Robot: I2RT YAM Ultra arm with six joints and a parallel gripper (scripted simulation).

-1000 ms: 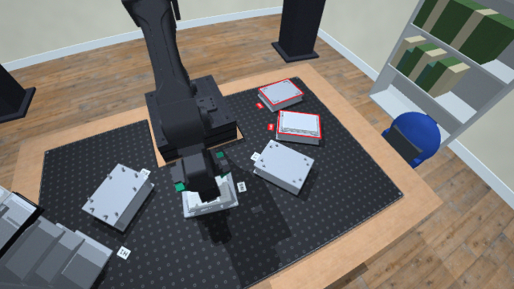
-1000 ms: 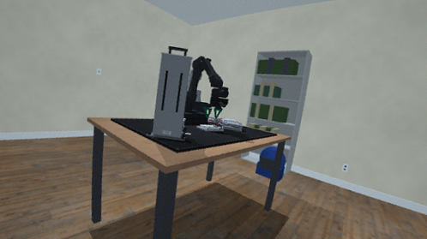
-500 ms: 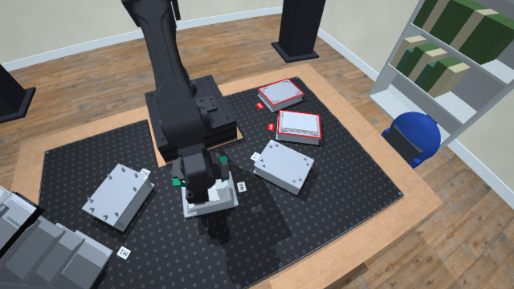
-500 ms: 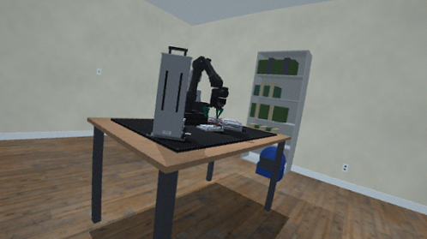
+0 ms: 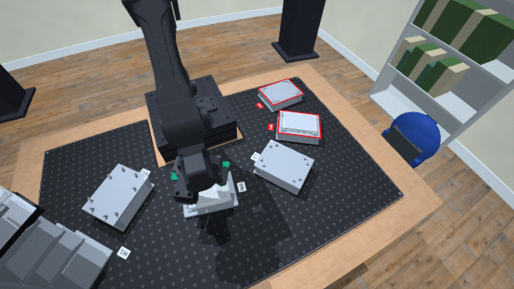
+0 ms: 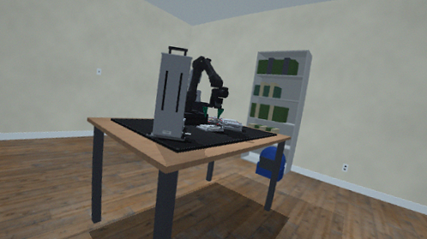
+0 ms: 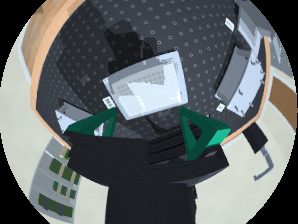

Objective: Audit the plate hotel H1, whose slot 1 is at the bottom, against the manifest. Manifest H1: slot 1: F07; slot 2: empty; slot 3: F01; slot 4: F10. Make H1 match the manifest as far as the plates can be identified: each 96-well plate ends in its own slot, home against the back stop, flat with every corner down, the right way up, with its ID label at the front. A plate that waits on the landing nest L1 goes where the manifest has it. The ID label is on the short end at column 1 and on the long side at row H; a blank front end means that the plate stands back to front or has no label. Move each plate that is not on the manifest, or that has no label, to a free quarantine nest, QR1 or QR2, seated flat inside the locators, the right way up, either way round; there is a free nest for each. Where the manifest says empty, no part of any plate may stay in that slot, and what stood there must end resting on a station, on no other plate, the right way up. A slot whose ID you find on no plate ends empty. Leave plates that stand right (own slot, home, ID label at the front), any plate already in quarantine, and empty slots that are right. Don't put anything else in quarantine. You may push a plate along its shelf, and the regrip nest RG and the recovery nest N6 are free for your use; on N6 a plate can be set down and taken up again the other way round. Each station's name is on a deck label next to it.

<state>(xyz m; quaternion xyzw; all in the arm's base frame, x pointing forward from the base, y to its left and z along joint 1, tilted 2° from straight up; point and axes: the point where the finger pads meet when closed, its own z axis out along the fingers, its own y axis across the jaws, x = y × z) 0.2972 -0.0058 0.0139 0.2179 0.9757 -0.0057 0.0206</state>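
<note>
Right now the N6 label is 110 mm to the left of my hand, 90 mm below it and 10 mm ahead of it. Round my hand: plate hotel H1 (430 mm to the right, 130 mm ahead, 110 mm above); H1 deck label (270 mm to the right, 90 mm below, 90 mm ahead); red-framed quarantine nest (400 mm to the left, 340 mm behind, 50 mm below).
</note>
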